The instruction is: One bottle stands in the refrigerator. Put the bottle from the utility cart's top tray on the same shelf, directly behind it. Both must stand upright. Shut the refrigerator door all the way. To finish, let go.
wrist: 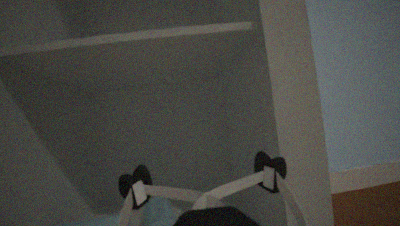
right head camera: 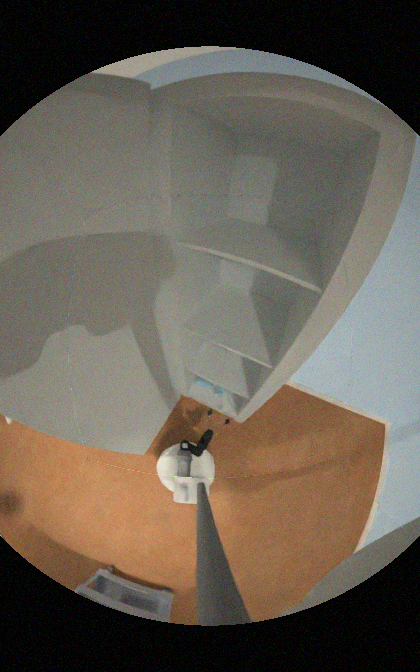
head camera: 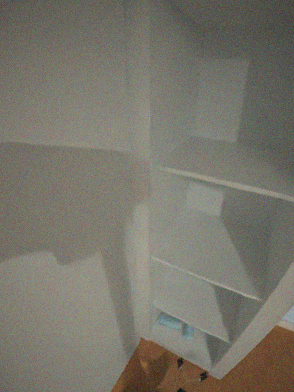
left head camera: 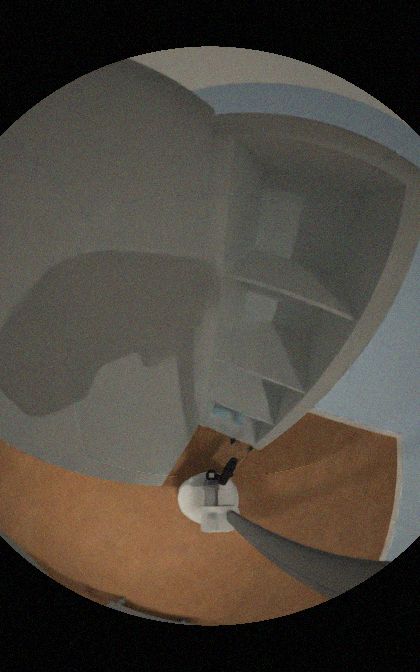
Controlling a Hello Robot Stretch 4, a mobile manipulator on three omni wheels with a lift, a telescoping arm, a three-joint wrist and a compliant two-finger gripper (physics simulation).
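Places are measured from the robot's base along level axes (x down, y left, z ahead), in metres.
Pixels of known places: gripper, fingertip midpoint: (wrist: 202, 172) (head camera: 193, 364) (left head camera: 242, 441).
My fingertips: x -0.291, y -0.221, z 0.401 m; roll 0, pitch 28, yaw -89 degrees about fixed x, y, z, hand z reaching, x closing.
Ahead of a thing's pixels: the offset from my fingertips to its middle. "spot": to the spot under its first point.
The refrigerator (head camera: 250, 340) (left head camera: 350, 350) (right head camera: 317, 325) (wrist: 295, 100) stands open, its door @(spot: dx -1.253, dy +0.385, dz +0.042 m) (head camera: 65, 75) (left head camera: 125, 175) (right head camera: 75, 175) wide at the left. Two light-blue shapes show low inside it, one @(dx +0.158, dy +0.114, dz +0.299 m) (head camera: 170, 321) (left head camera: 222, 410) (right head camera: 203, 382) left of the other @(dx +0.158, dy -0.023, dz +0.268 m) (head camera: 188, 331) (left head camera: 239, 418) (right head camera: 218, 390); whether they are bottles standing upright is unclear. Light blue also shows behind the left finger in the wrist view. My gripper (head camera: 191, 369) (left head camera: 241, 445) (right head camera: 218, 417) (wrist: 202, 172) is open and empty, at the refrigerator's front, low down.
The utility cart (right head camera: 167, 602) shows partly at the bottom edge of the right head view; no bottle can be made out on it. My white base (left head camera: 187, 497) (right head camera: 167, 467) stands before the refrigerator. A blue wall (left head camera: 380, 360) (right head camera: 350, 350) is at the right.
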